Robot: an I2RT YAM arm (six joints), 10 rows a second.
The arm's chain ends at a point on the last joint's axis. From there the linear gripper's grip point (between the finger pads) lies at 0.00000 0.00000 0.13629 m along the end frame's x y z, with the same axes.
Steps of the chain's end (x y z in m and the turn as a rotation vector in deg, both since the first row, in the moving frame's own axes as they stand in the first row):
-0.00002 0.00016 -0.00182 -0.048 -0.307 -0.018
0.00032 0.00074 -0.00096 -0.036 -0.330 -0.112
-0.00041 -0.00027 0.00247 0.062 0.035 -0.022
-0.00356 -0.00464 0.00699 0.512 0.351 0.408
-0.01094 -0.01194 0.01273 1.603 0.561 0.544
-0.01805 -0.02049 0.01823 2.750 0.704 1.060
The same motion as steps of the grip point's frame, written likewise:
-0.00075 0.00027 -0.00182 -0.048 -0.307 -0.018
-0.00046 0.00083 -0.00096 -0.036 -0.330 -0.112
-0.00033 -0.00042 0.00247 0.062 0.035 -0.022
-0.00272 -0.00585 0.00698 0.512 0.351 0.408
-0.00959 -0.01575 0.01267 1.603 0.561 0.544
-0.01632 -0.02701 0.01806 2.750 0.704 1.060

